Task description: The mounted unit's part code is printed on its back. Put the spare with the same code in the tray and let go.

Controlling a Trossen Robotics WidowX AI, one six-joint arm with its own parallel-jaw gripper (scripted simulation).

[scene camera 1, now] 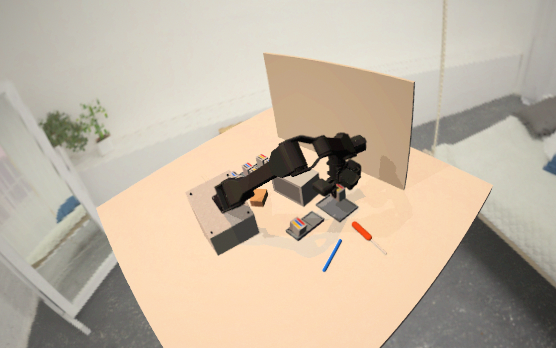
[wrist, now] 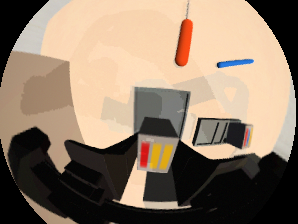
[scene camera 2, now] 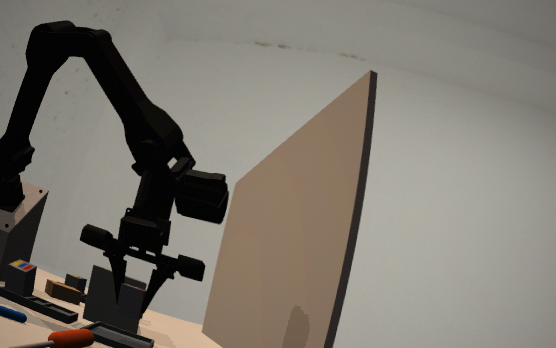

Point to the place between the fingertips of my gripper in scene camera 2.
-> At 130, 309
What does my gripper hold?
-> A spare.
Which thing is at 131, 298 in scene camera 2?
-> A spare.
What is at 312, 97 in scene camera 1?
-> A tall brown panel.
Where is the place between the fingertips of my gripper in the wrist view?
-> At 155, 135
